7 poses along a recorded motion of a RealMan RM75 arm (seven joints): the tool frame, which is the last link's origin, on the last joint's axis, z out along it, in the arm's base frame.
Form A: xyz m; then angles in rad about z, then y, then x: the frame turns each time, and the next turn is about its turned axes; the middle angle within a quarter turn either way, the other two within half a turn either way.
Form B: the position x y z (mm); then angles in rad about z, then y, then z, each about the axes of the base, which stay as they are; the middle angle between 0 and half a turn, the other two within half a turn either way. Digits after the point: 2 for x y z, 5 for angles.
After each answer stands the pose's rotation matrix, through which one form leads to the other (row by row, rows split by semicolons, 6 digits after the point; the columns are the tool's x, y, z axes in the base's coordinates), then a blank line. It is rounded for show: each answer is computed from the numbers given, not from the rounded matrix.
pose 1, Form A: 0.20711 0.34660 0.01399 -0.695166 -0.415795 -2.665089
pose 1, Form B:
207.11 346.60 13.99 -2.33716 2.51990 0.21164
0.702515 -0.426887 0.569421; -0.585938 -0.801067 0.122344; 0.403917 -0.419594 -0.812891

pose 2, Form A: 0.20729 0.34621 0.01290 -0.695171 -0.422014 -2.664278
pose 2, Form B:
207.29 346.21 12.90 -2.34474 2.51547 0.20581
0.700569 -0.424425 0.573643; -0.584322 -0.802637 0.119758; 0.409599 -0.419091 -0.810304

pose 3, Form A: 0.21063 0.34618 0.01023 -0.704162 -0.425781 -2.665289
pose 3, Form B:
210.63 346.18 10.23 -2.35074 2.51384 0.19155
0.694106 -0.431005 0.576585; -0.589594 -0.799923 0.111813; 0.413032 -0.417561 -0.809350

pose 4, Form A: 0.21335 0.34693 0.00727 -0.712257 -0.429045 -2.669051
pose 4, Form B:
213.35 346.93 7.27 -2.35873 2.51445 0.17542
0.688287 -0.438612 0.577824; -0.594309 -0.797689 0.102416; 0.416003 -0.413898 -0.809710

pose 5, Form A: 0.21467 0.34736 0.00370 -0.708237 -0.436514 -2.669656
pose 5, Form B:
214.67 347.36 3.70 -2.36913 2.51014 0.17078
0.688291 -0.433410 0.581731; -0.589499 -0.801514 0.100326; 0.422783 -0.411984 -0.807170

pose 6, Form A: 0.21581 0.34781 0.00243 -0.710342 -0.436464 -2.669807
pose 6, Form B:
215.81 347.81 2.43 -2.36921 2.51028 0.16855
0.687065 -0.435200 0.581844; -0.590961 -0.800602 0.099007; 0.422738 -0.411871 -0.807251

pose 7, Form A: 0.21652 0.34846 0.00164 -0.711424 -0.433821 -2.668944
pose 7, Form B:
216.52 348.46 1.64 -2.36491 2.51136 0.17130
0.687269 -0.436390 0.580711; -0.592431 -0.799333 0.100461; 0.420341 -0.413075 -0.807888

